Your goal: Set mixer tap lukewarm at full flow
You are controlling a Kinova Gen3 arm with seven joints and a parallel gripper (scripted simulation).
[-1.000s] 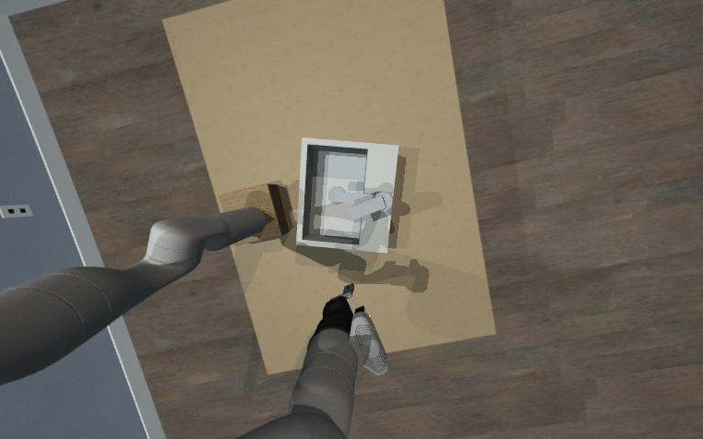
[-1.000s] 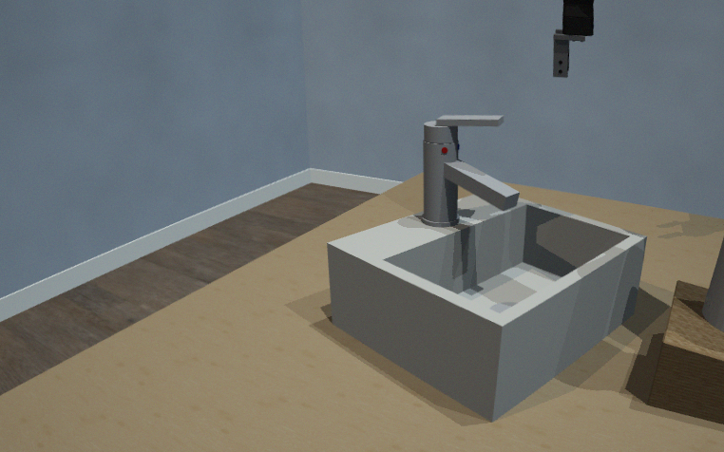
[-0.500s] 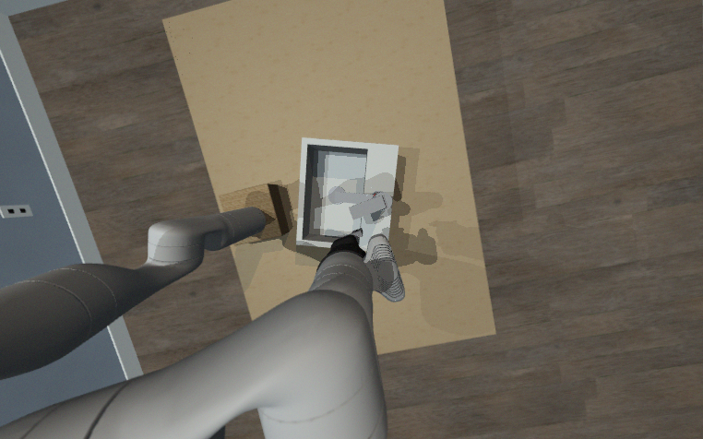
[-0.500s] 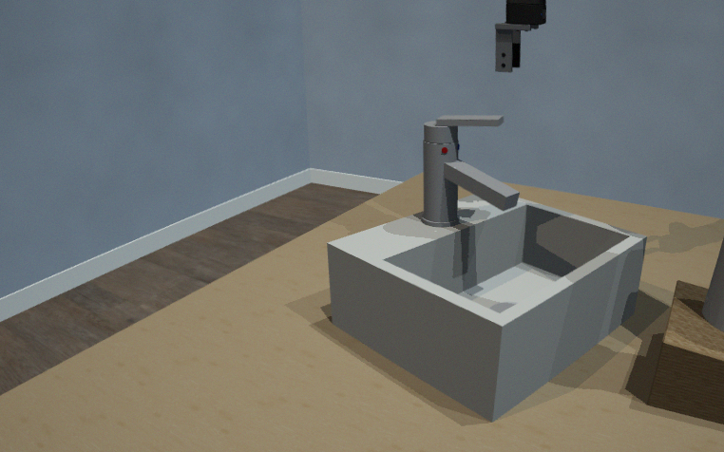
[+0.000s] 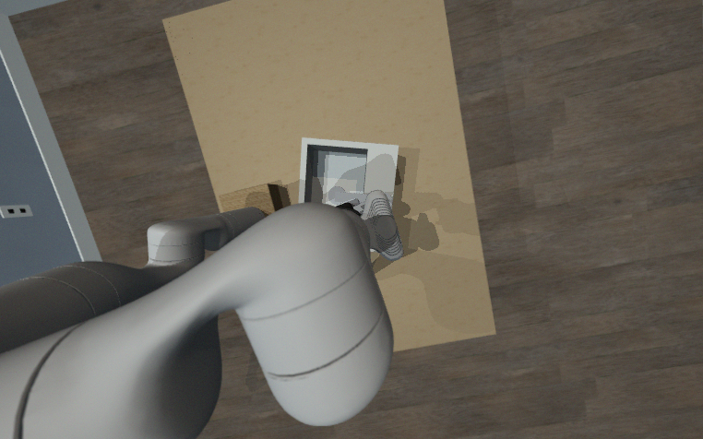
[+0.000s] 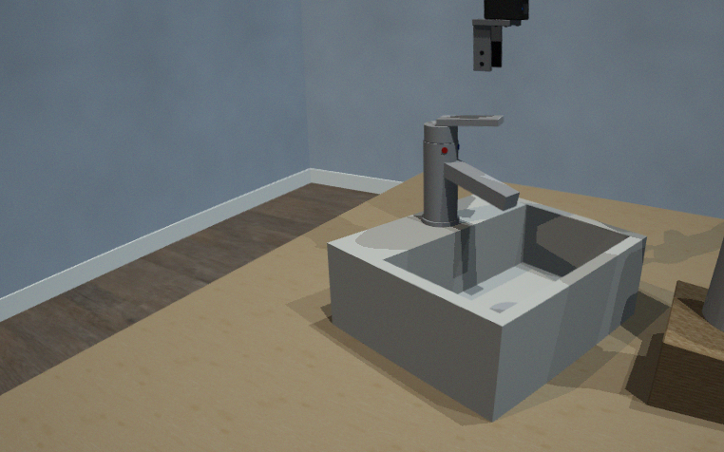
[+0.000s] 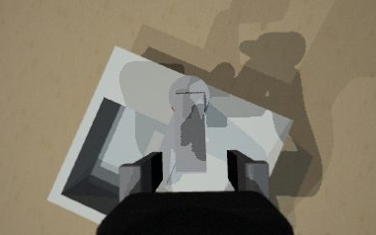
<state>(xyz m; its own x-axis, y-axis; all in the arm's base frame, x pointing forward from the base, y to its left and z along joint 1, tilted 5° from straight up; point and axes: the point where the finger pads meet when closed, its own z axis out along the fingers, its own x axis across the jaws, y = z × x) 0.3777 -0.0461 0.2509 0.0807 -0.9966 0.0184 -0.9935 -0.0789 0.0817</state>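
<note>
The flat lever is 9 cm below my hand, 2 cm ahead of it and 1 cm to the left of it. The rest, counted from my hand: grey square sink (32 cm below, 5 cm to the left, 5 cm behind); grey mixer tap (13 cm below, 4 cm ahead, 1 cm to the left).
</note>
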